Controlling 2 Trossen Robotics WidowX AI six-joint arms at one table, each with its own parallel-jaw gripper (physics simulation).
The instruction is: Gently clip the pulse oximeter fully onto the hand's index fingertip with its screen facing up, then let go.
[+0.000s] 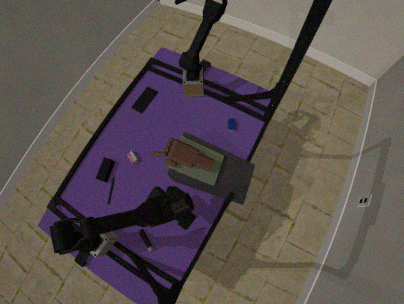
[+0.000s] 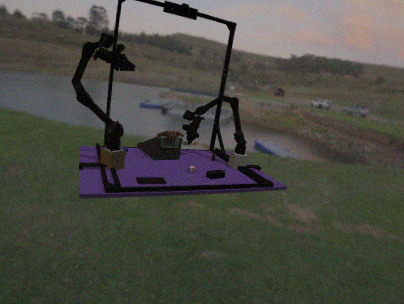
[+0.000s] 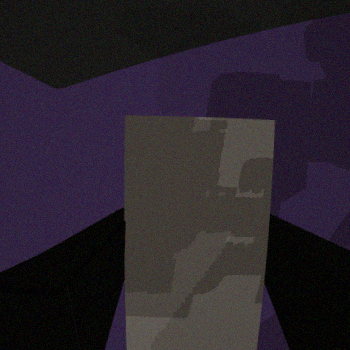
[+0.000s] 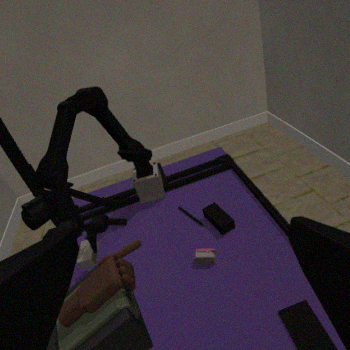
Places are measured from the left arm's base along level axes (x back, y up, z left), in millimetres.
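Pixels of known places: left gripper, between the fingertips: (image 2: pixel 187 143) (image 3: pixel 192 221) (image 4: pixel 88 253); right gripper, between the fingertips: (image 1: pixel 166 1) (image 2: pixel 135 68) (image 4: pixel 184 234); left arm's base, origin of its link: (image 1: pixel 94 240) (image 2: pixel 239 153) (image 4: pixel 144 171); right arm's base, origin of its link: (image 1: pixel 192 75) (image 2: pixel 113 148).
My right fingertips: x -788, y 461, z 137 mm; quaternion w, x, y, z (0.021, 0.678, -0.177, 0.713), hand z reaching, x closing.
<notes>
For each thing: its top centre in the pictures, then the offset to it from my right fingertips. "*": a spot on its surface instead. Level surfaces: height alone.
- green pad, a spot on its surface: (image 1: pixel 202 174) * dz -333, dx +294, dy -446 mm
- dark grey block, a spot on its surface: (image 1: pixel 238 178) * dz -458, dx +206, dy -519 mm
- purple mat, height of its surface: dy -567 mm
- grey-white pulse oximeter, centre of its top: (image 3: pixel 194 277) (image 4: pixel 85 246) dz -321, dx +464, dy -450 mm
- small pink-and-white item, centre of its top: (image 4: pixel 204 252) (image 1: pixel 131 156) dz +3, dx +409, dy -535 mm
- blue item, centre of its top: (image 1: pixel 231 123) dz -285, dx -3, dy -534 mm
- black pen, centre of its top: (image 1: pixel 110 189) dz -9, dx +593, dy -557 mm
- dark cylinder, centre of its top: (image 4: pixel 111 218) (image 1: pixel 145 240) dz -291, dx +661, dy -539 mm
The brown model hand (image 1: pixel 186 154) (image 4: pixel 98 286) (image 2: pixel 170 134) lies on a green pad (image 1: pixel 202 174) on a dark grey block (image 1: pixel 238 178). Its index finger (image 1: pixel 158 154) (image 4: pixel 129 248) points out over the purple mat (image 1: pixel 170 120). My left gripper (image 1: pixel 183 208) (image 2: pixel 191 133) (image 4: pixel 88 253) hangs over the mat to the side of the hand and is shut on the grey-white pulse oximeter (image 3: pixel 198 226) (image 4: pixel 85 255). The oximeter stands apart from the fingertip. My right gripper (image 2: pixel 125 64) (image 4: pixel 184 234) is open and empty, raised high above the table's far end.
On the mat lie a small pink-and-white item (image 1: pixel 132 157) (image 4: pixel 205 255), a blue item (image 1: pixel 231 123), two black boxes (image 1: pixel 145 99) (image 1: pixel 105 169), a black pen (image 1: pixel 111 190) and a dark cylinder (image 1: pixel 146 239). A black frame post (image 1: pixel 300 51) rises beside the grey block.
</notes>
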